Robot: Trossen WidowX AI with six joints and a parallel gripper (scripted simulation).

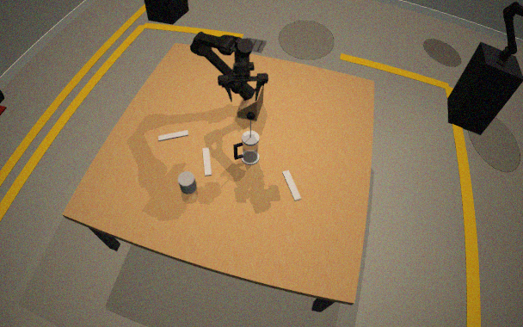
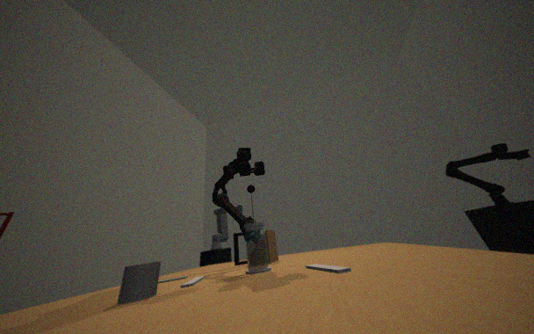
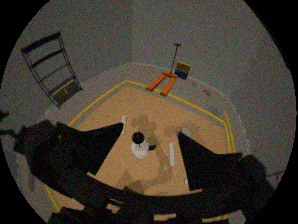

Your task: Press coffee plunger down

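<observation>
Now: the glass coffee press 21 cm below my gripper tip, 1 cm to the left of it and 1 cm ahead of it.
</observation>
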